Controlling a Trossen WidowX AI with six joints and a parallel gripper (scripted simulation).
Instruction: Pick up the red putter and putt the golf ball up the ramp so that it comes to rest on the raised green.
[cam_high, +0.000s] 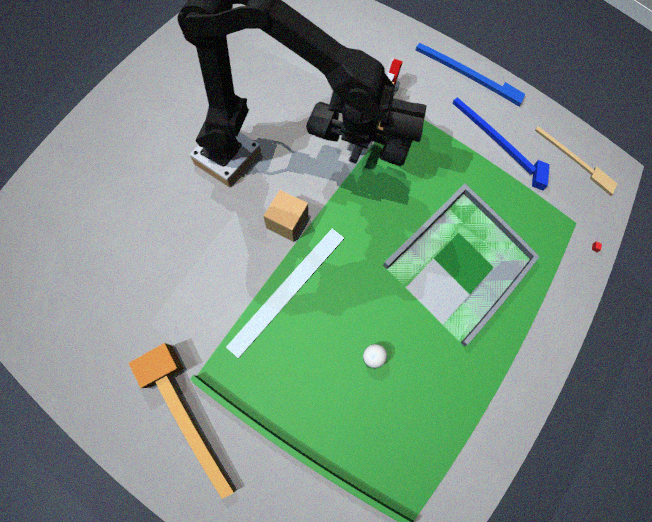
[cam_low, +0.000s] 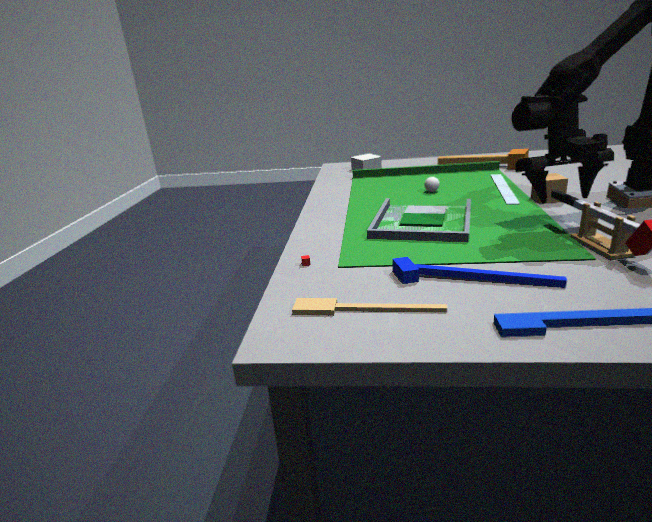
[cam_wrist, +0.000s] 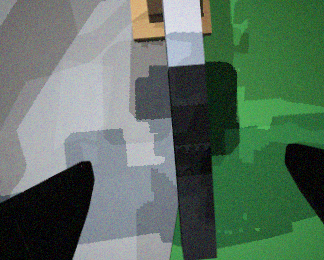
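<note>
Now: gripper tip 20 mm short of the white strip, 310 mm to the left of it and 50 mm above it. Round my gripper tip: wooden rack (20 mm behind, 130 mm to the left, 20 mm below); tan cube (50 mm behind, 190 mm to the right, 30 mm below); red putter (20 mm behind, 110 mm to the left).
</note>
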